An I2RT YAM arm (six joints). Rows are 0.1 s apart.
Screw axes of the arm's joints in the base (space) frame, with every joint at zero. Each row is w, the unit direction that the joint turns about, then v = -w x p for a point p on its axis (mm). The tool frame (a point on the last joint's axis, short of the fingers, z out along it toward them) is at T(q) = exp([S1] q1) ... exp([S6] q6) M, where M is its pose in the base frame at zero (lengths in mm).
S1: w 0 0 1 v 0.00 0.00 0.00
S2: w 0 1 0 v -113.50 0.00 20.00
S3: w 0 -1 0 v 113.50 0.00 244.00
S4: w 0 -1 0 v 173.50 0.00 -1.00
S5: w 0 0 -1 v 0.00 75.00 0.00
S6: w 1 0 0 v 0.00 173.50 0.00
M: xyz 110.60 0.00 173.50 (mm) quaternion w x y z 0.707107 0 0.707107 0
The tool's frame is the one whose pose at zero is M.
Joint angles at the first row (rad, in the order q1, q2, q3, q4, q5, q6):
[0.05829, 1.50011, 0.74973, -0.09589, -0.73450, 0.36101]
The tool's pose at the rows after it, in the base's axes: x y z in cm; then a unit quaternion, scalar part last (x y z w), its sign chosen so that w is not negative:
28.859 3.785 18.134 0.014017 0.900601 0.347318 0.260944
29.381 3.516 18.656 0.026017 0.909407 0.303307 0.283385
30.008 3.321 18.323 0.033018 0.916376 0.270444 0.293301
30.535 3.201 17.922 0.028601 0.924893 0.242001 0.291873
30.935 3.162 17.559 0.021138 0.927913 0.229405 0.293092
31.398 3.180 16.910 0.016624 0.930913 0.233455 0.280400
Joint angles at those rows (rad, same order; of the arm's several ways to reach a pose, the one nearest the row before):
[0.05827, 1.49866, 0.77934, -0.16040, -0.63017, 0.32300]
[0.05830, 1.49712, 0.80261, -0.16782, -0.52944, 0.31535]
[0.05792, 1.52316, 0.81658, -0.15749, -0.45932, 0.30199]
[0.05829, 1.55266, 0.83731, -0.17396, -0.40930, 0.26704]
[0.05830, 1.57541, 0.84697, -0.16895, -0.39021, 0.24198]
[0.05639, 1.61176, 0.86240, -0.17564, -0.40584, 0.22957]

